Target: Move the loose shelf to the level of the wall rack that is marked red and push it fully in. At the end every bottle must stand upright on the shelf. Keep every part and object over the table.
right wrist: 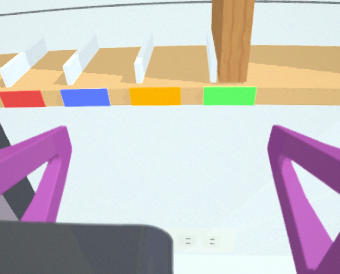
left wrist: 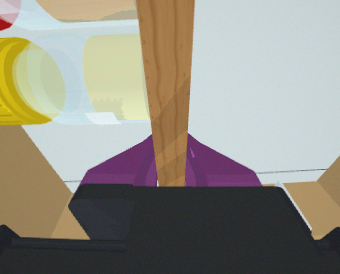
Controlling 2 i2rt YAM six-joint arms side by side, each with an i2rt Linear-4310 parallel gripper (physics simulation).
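Observation:
The loose wooden shelf (left wrist: 167, 60) (right wrist: 235, 40) is seen edge-on in the left wrist view. My left gripper (left wrist: 170, 137) is shut on its edge. A clear bottle (left wrist: 112, 75) with yellow contents and a yellow cap has its base against the shelf's face, square to it. Part of another bottle with a red cap (left wrist: 7, 12) shows above it. Further bottles cannot be made out. In the right wrist view the shelf's end is at the wall rack (right wrist: 280, 96), beside the white rail at the green mark (right wrist: 230, 96). The red mark (right wrist: 22, 99) is far left. My right gripper (right wrist: 169, 136) is open and empty, apart from the rack.
The rack's white rails (right wrist: 82, 60) stand out from its side panel. A blue mark (right wrist: 85, 97) and an orange mark (right wrist: 155, 96) lie between red and green. Wooden rack parts (left wrist: 17, 175) also show low in the left wrist view. A wall outlet (right wrist: 200, 241) shows beyond the right fingers.

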